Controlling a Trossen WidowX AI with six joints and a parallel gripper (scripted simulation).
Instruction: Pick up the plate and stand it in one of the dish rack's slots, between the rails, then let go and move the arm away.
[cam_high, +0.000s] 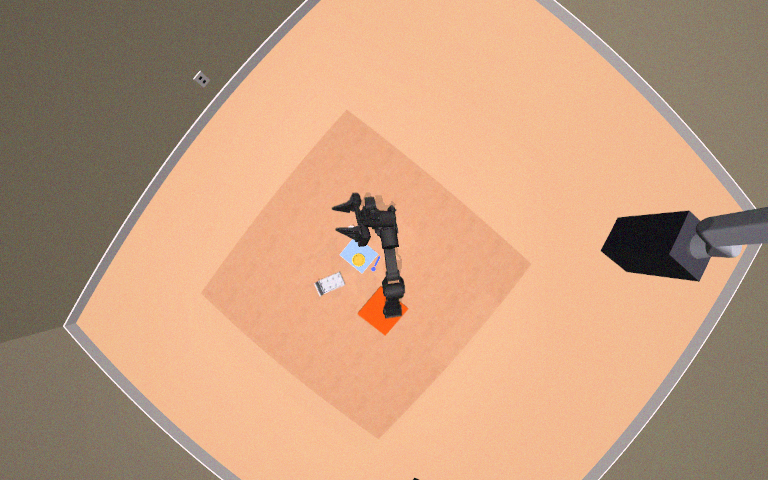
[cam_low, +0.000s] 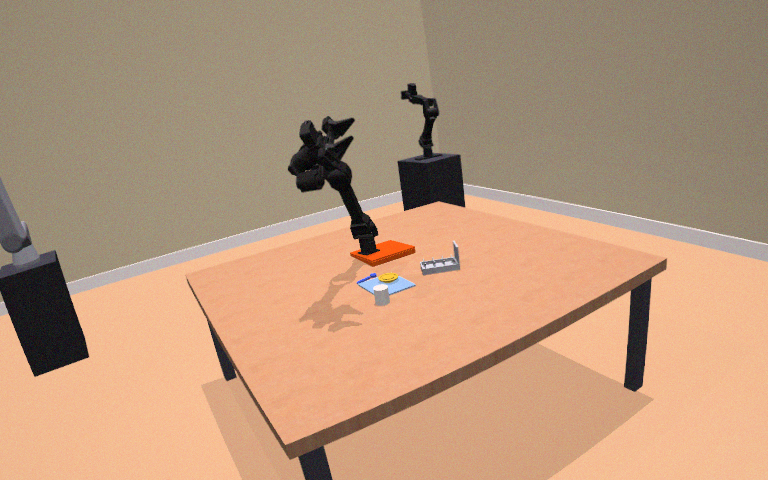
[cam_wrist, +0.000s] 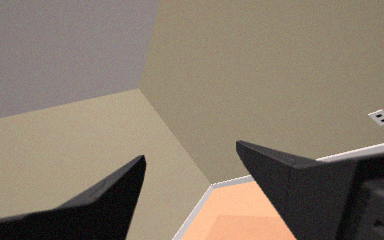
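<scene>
The yellow plate is 120 mm behind my gripper tip, 120 mm to the left of it and 510 mm below it. Also, from my gripper tip: grey dish rack 70 mm behind, 300 mm to the left, 500 mm below; then white cup 10 mm behind, 20 mm to the left, 500 mm below; then light blue mat 100 mm behind, 100 mm to the left, 520 mm below.
</scene>
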